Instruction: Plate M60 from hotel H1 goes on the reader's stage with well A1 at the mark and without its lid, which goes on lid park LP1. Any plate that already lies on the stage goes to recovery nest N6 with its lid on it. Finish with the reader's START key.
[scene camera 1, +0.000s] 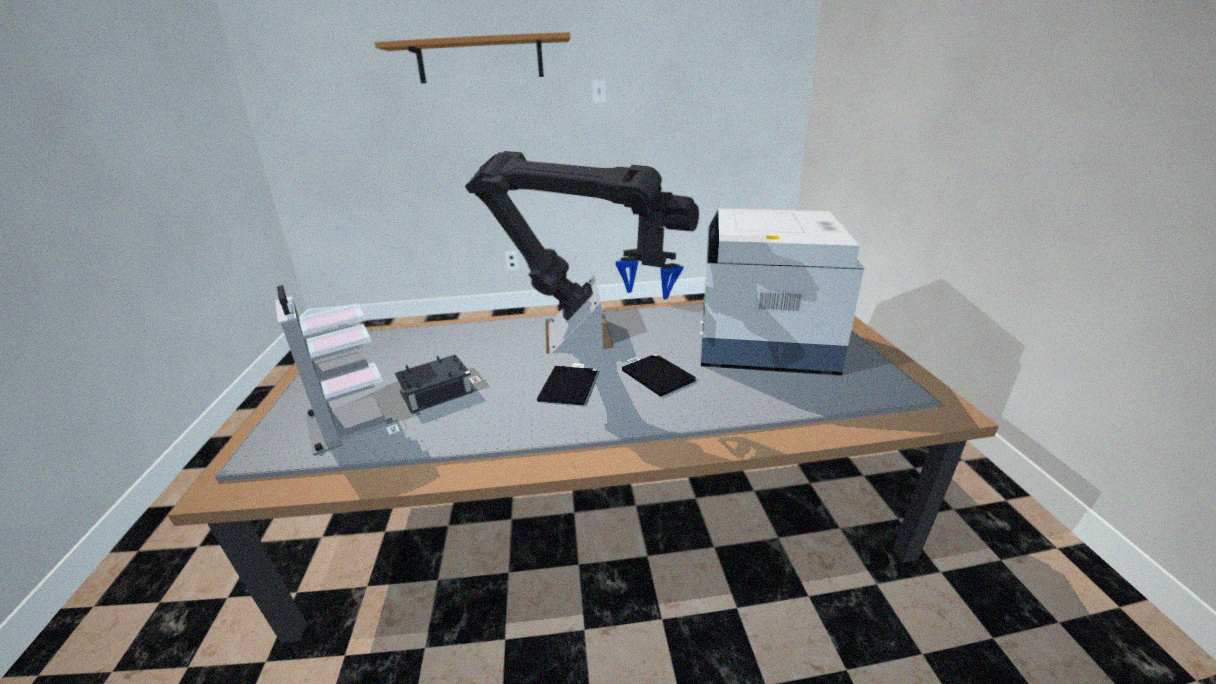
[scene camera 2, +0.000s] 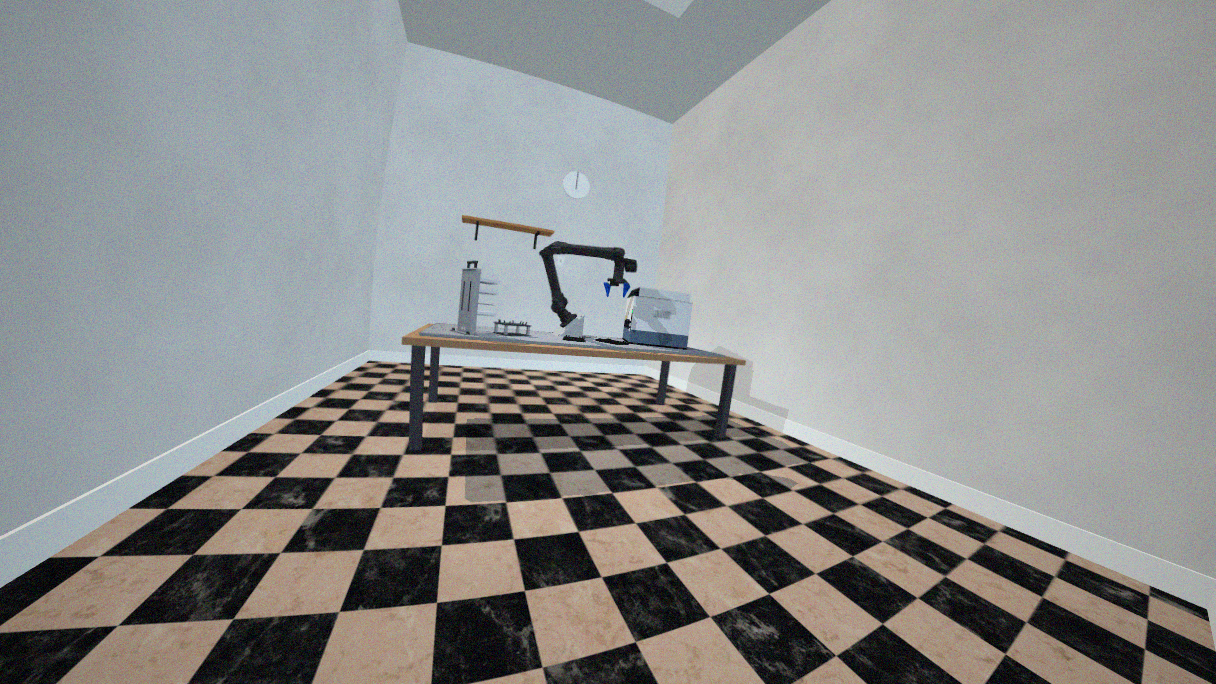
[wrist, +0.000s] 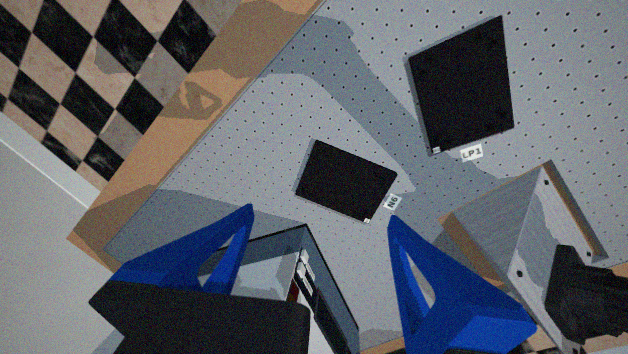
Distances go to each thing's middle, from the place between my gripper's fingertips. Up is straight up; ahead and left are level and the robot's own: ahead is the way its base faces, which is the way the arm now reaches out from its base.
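Labels:
My hand: 26 cm above the black pad N6 (scene camera 1: 659, 375), 9 cm past it, 5 cm to the right of it.

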